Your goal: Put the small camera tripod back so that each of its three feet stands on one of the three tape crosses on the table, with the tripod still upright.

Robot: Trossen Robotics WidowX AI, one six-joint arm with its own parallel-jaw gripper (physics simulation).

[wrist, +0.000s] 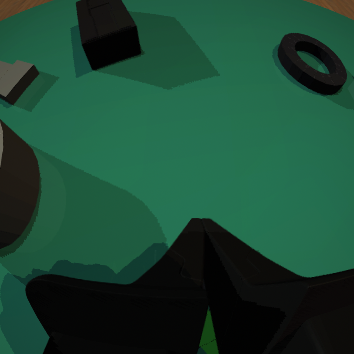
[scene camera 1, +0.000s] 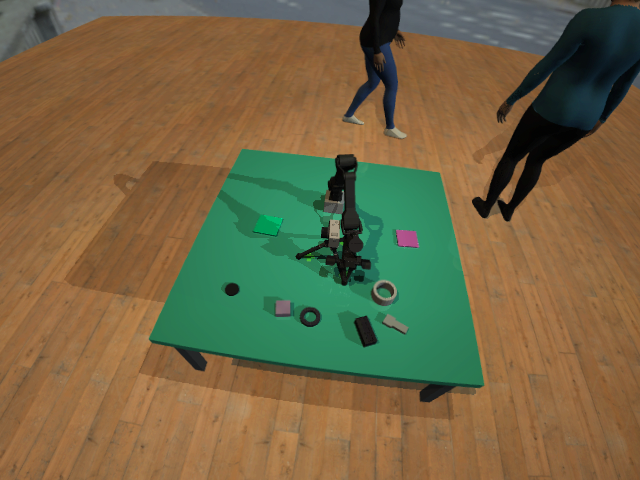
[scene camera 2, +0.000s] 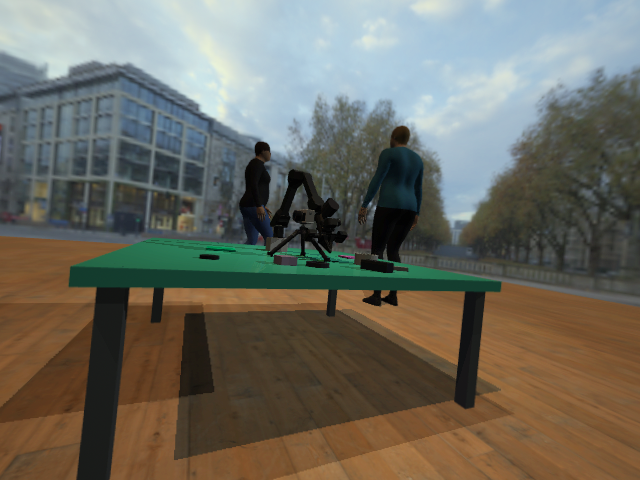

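Observation:
The small black tripod stands upright in the middle of the green table, with its legs spread. A bright green tape mark shows by its left leg, and a green patch shows between my fingers in the wrist view. The other crosses are hidden. My gripper is shut and empty. It is low over the table right beside the tripod, pointing at the front edge. The arm covers part of the tripod.
In front lie a tape roll, a black block, a grey piece, a black ring, a purple block and a black disc. A green pad and a magenta pad lie behind. Two people walk beyond the table.

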